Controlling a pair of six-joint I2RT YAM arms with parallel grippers.
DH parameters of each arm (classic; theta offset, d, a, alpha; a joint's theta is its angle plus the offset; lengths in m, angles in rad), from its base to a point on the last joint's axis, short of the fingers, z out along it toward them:
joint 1: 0 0.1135 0.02 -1.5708
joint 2: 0 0 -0.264 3.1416
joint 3: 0.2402 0 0.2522 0
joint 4: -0.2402 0 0.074 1.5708
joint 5: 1.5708 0 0 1.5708
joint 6: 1.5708 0.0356 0 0
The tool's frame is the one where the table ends.
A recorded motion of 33 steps. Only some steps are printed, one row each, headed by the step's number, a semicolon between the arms.
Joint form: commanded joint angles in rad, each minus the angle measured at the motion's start. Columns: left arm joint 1, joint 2, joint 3, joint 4, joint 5, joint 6; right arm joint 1, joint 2, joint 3, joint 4, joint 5, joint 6.
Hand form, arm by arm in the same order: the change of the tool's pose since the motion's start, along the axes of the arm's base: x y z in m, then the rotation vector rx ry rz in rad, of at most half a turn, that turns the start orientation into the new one. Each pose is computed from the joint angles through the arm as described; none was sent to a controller.
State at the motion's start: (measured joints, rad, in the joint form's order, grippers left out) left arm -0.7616 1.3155 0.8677 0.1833 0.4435 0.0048; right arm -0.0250 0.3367 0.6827 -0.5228 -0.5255 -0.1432
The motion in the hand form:
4: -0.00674 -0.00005 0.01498 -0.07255 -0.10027 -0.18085; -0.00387 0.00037 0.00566 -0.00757 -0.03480 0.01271
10: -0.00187 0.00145 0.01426 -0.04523 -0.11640 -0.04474; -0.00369 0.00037 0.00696 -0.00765 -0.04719 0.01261
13: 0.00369 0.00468 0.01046 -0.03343 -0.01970 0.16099; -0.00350 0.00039 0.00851 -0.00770 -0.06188 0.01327
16: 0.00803 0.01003 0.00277 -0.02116 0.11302 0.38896; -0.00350 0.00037 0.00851 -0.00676 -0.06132 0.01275
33: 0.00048 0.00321 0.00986 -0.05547 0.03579 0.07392; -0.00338 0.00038 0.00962 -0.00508 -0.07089 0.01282
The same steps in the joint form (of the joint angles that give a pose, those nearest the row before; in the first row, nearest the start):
4: 0.0023 -0.0202 0.0061 0.0637 0.1751 0.0649; -0.0016 -0.0095 0.0141 0.0061 -0.0130 -0.0103
10: 0.0030 -0.0202 0.0061 0.0610 0.0362 0.0633; -0.0015 -0.0096 0.0141 0.0187 -0.0129 -0.0099
13: 0.0030 -0.0202 0.0061 0.0294 -0.1511 -0.0507; -0.0014 -0.0095 0.0141 0.0336 -0.0136 -0.0095
16: 0.0031 -0.0202 0.0061 -0.0405 -0.3479 -0.1995; -0.0016 -0.0095 0.0141 0.0335 -0.0134 -0.0084
33: 0.0030 -0.0202 0.0061 0.0214 -0.0534 -0.0874; -0.0016 -0.0095 0.0141 0.0442 -0.0138 -0.0061

